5 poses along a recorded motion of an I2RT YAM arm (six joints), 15 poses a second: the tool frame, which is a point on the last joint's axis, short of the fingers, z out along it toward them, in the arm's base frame.
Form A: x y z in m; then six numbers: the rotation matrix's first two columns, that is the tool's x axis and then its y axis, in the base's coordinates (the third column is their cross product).
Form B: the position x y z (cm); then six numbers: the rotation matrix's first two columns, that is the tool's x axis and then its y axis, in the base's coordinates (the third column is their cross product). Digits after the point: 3 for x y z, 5 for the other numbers.
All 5 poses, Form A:
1: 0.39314, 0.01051, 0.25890, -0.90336, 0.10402, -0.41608, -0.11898, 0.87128, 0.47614
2: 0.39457, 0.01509, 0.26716, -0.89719, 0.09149, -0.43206, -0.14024, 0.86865, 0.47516
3: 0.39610, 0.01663, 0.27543, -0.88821, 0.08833, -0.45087, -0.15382, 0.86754, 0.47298
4: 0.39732, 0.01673, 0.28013, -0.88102, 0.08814, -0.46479, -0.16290, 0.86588, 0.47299
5: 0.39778, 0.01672, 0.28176, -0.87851, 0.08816, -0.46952, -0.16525, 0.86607, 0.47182
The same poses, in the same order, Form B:
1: 39.314, 1.051, 25.890, -0.90336, 0.10402, -0.41608, -0.11898, 0.87128, 0.47614
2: 39.457, 1.509, 26.716, -0.89719, 0.09149, -0.43206, -0.14024, 0.86865, 0.47516
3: 39.610, 1.663, 27.543, -0.88821, 0.08833, -0.45087, -0.15382, 0.86754, 0.47298
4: 39.732, 1.673, 28.013, -0.88102, 0.08814, -0.46479, -0.16290, 0.86588, 0.47299
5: 39.778, 1.672, 28.176, -0.87851, 0.08816, -0.46952, -0.16525, 0.86607, 0.47182
